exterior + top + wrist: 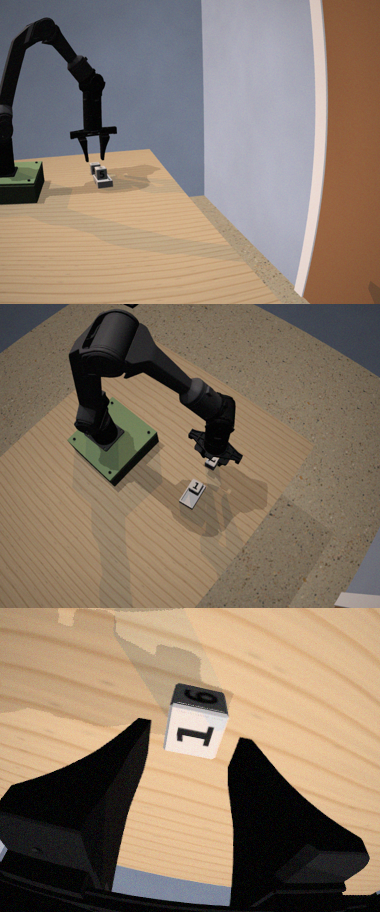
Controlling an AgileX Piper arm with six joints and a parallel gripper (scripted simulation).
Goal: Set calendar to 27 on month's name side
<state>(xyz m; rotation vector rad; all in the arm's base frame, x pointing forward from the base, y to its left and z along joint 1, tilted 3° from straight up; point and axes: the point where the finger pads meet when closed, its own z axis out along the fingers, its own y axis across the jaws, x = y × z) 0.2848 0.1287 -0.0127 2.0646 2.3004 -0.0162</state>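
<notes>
The white tray lies 10 mm ahead of my hand, 110 mm to the right of it and 30 mm below it.
</notes>
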